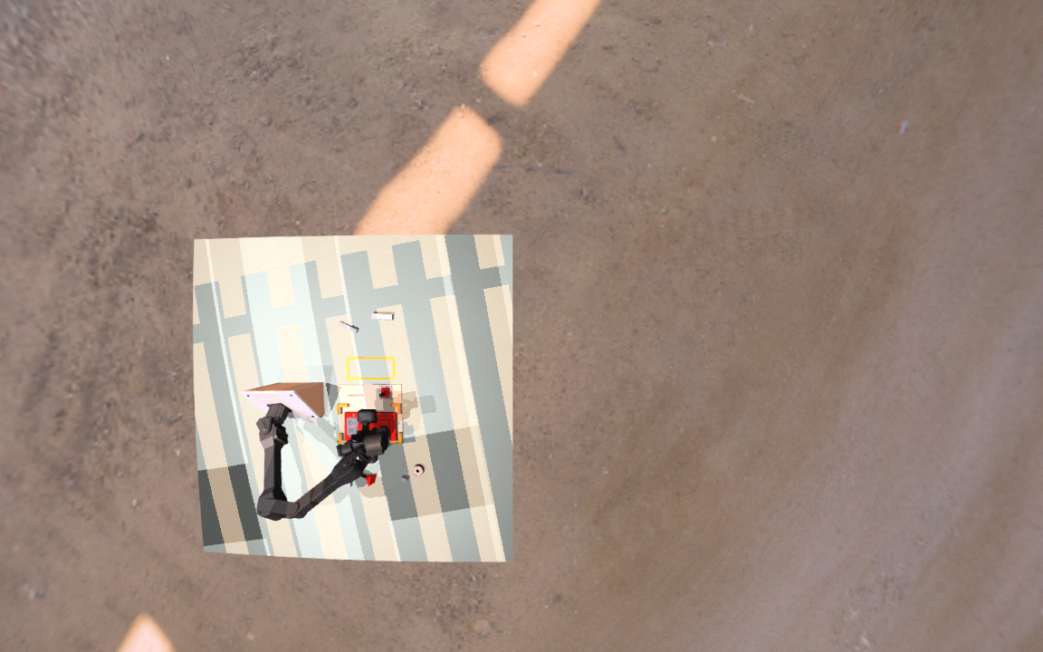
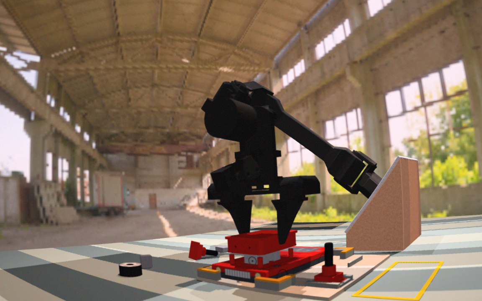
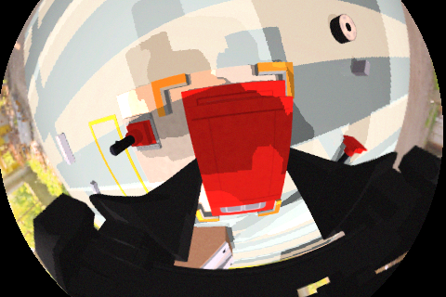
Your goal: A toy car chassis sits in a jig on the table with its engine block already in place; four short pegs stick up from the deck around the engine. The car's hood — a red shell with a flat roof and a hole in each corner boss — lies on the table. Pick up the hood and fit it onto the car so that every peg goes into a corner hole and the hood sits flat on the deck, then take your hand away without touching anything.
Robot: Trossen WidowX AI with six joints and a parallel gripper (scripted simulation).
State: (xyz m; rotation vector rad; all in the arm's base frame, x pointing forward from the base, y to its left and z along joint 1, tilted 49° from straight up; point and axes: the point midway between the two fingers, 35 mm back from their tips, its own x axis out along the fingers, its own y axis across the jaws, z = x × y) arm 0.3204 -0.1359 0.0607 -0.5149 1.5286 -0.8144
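My gripper tip is 30 mm above the grey engine block. From my gripper tip the other things lie so: red hood: 10 mm above; then black wheel: 110 mm ahead, 190 mm to the right, 50 mm below.
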